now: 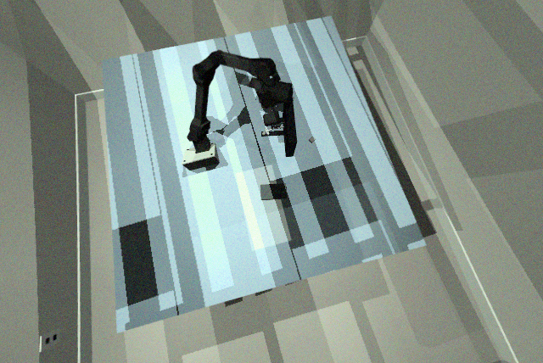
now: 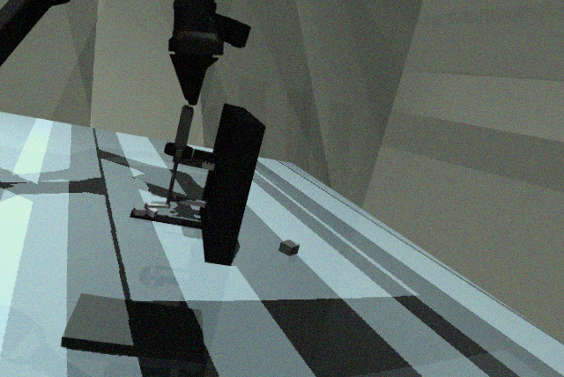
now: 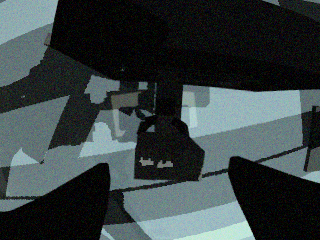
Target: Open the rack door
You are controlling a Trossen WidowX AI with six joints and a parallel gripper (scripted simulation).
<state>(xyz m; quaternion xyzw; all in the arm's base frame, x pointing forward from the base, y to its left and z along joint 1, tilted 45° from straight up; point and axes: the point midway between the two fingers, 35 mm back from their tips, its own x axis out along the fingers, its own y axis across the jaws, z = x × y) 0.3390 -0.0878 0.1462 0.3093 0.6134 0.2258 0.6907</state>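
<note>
Now: gripper tip 70 mm above the upright handle and 10 mm past it. Also, from my gripper tip: flat grey slab (300 mm to the right, 180 mm below, 60 mm behind); then small grey cube (180 mm below, 180 mm ahead, 100 mm to the right).
</note>
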